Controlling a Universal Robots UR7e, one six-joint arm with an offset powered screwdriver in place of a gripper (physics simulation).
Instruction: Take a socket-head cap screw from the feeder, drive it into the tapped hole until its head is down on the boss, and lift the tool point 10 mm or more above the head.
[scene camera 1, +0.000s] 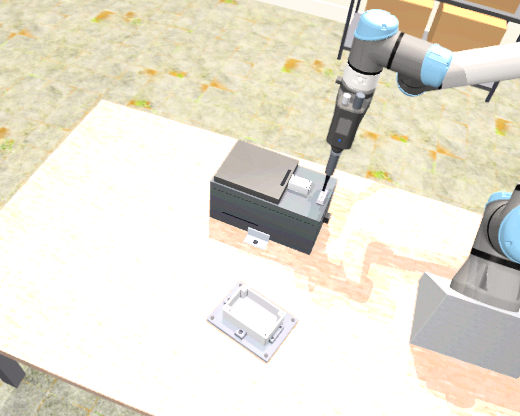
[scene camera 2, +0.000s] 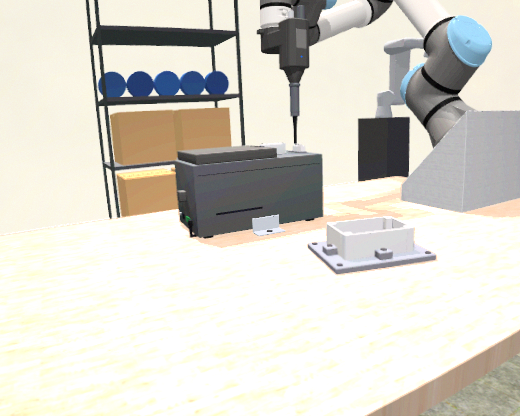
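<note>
My screwdriver (scene camera 1: 325, 190) (scene camera 2: 295, 143) points down, its thin black bit ending at the small white pick-up block (scene camera 1: 321, 198) (scene camera 2: 299, 148) on the right end of the feeder's top. The dark feeder (scene camera 1: 260, 217) (scene camera 2: 260, 187) stands on the table. No screw can be made out at the bit tip, so whether the bit holds one cannot be told. A pale open-topped housing (scene camera 1: 250, 320) (scene camera 2: 370, 243) sits on a grey base plate (scene camera 1: 224, 326) (scene camera 2: 345, 266). Small bosses with dark holes, one near boss (scene camera 1: 240, 333) (scene camera 2: 383, 253) among them, stand beside its walls. Which hole is tapped cannot be told.
A small angled bracket (scene camera 1: 257, 238) (scene camera 2: 266, 225) with a hole lies against the feeder's front. A white box (scene camera 1: 300, 184) stands on the feeder beside its raised dark lid (scene camera 1: 257, 171) (scene camera 2: 225, 154). The arm's grey pedestal (scene camera 1: 465, 325) (scene camera 2: 450, 172) stands at the right. A shelf rack (scene camera 2: 165, 36) stands behind.
</note>
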